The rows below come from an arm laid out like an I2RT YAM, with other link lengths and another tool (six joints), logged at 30 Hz.
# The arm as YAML. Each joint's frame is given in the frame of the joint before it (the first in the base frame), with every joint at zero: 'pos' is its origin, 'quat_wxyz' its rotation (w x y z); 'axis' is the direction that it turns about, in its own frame. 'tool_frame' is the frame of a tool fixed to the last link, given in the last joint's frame.
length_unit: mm
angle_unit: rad
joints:
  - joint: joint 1
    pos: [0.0, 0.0, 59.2]
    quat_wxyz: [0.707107, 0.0, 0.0, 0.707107]
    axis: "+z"
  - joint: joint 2
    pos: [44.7, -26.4, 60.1]
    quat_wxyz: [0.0, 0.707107, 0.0, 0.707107]
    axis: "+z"
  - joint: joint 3
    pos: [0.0, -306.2, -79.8]
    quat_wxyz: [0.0, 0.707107, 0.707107, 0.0]
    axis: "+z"
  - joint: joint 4
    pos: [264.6, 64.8, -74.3]
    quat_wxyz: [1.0, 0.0, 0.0, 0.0]
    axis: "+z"
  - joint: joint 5
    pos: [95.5, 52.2, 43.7]
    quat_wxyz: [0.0, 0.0, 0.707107, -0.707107]
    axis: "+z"
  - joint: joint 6
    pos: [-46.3, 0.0, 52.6]
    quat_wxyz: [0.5, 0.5, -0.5, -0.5]
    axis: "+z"
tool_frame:
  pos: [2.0, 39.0, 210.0]
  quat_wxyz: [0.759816, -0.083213, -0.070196, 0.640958]
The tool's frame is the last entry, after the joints.
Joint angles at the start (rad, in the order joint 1, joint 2, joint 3, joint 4, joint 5, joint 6):
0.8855, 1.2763, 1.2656, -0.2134, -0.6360, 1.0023
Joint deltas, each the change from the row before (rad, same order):
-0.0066, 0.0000, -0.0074, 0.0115, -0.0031, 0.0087
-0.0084, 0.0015, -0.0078, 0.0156, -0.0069, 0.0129
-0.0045, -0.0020, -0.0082, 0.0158, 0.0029, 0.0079
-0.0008, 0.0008, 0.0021, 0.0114, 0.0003, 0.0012
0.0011, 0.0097, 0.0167, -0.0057, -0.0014, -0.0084
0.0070, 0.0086, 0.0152, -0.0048, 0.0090, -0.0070
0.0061, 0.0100, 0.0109, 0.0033, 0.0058, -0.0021
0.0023, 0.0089, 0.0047, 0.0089, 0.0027, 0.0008
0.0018, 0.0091, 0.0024, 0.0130, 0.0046, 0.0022
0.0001, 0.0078, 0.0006, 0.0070, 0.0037, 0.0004
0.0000, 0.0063, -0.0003, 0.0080, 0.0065, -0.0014
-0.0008, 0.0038, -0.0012, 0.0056, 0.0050, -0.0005
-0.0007, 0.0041, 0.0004, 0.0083, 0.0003, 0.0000
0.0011, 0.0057, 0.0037, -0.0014, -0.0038, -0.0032
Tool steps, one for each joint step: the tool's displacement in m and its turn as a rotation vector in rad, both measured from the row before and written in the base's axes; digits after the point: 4 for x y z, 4 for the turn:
0.0027, -0.0005, -0.0004, 0.0039, 0.0065, -0.0051
0.0030, -0.0003, 0.0001, 0.0063, 0.0098, -0.0039
0.0031, -0.0003, 0.0009, 0.0073, 0.0011, -0.0086
0.0012, 0.0007, 0.0039, 0.0097, -0.0071, -0.0013
0.0009, 0.0021, 0.0028, 0.0007, -0.0089, 0.0037
0.0005, 0.0031, 0.0024, -0.0001, -0.0094, -0.0008
0.0006, 0.0036, 0.0019, 0.0024, -0.0056, 0.0007
0.0016, 0.0029, 0.0008, 0.0034, -0.0026, -0.0005
0.0025, 0.0031, 0.0006, 0.0045, -0.0025, -0.0030
0.0026, 0.0022, -0.0015, -0.0005, 0.0000, -0.0036
0.0032, 0.0019, -0.0012, 0.0003, -0.0031, -0.0062
0.0026, 0.0010, -0.0011, -0.0001, -0.0015, -0.0057
0.0015, 0.0012, 0.0006, 0.0035, -0.0030, -0.0010
-0.0005, 0.0014, -0.0011, -0.0025, -0.0005, 0.0053

